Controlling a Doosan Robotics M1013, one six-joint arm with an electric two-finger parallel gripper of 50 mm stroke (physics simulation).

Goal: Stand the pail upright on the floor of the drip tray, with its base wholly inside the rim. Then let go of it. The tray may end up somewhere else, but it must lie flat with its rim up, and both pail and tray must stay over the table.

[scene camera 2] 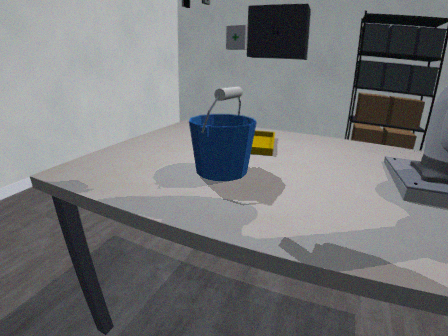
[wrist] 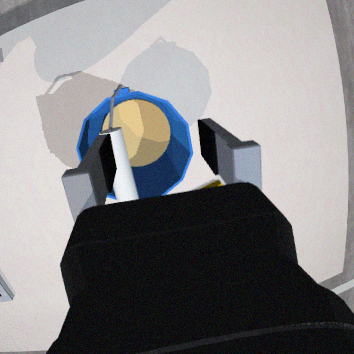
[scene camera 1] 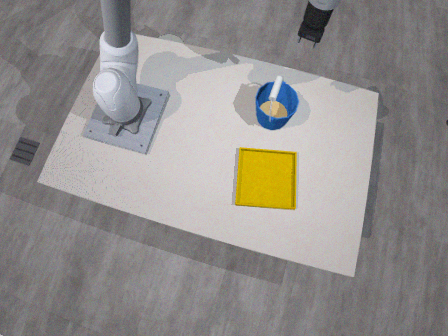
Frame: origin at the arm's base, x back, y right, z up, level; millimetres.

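Where they show: gripper, fingertip midpoint: [scene camera 2: 195,5] [wrist: 155,143] [scene camera 1: 306,43]; arm's base, origin of the base link: [scene camera 2: 445,176] [scene camera 1: 127,111].
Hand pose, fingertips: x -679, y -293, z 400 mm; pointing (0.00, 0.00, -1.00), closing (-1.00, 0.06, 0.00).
Things, the pixels of their top centre, and the offset from my fingertips. Level surfaces: height alone.
- white grip, middle of its top: [wrist: 118,171] [scene camera 2: 229,87] [scene camera 1: 276,86] dz -194, dx +56, dy +74 mm
- yellow tray, middle of its top: [wrist: 192,250] [scene camera 2: 242,136] [scene camera 1: 267,177] dz -408, dx -26, dy +376 mm
- pale table, its level: dz -435 mm
A blue pail [scene camera 1: 272,123] [scene camera 2: 222,150] [wrist: 175,145] stands upright on the table, beside the tray and apart from it, with a tan floor inside. Its wire handle is raised, with a white grip [scene camera 1: 276,88] [scene camera 2: 229,93] [wrist: 125,165] above the rim. The yellow tray [scene camera 1: 266,180] [scene camera 2: 264,143] [wrist: 212,185] lies flat, rim up; the pail hides part of it in scene camera 2. My gripper [scene camera 1: 307,43] [wrist: 155,143] is open and empty above the pail. In the wrist view its left finger overlaps the grip's edge; contact cannot be told.
The pale table [scene camera 1: 200,150] [scene camera 2: 325,172] carries the robot's grey base plate [scene camera 1: 157,120] [scene camera 2: 400,175] at its far end from the pail. A shelf rack [scene camera 2: 395,19] and a dark cabinet [scene camera 2: 278,31] are in the background, beyond the table.
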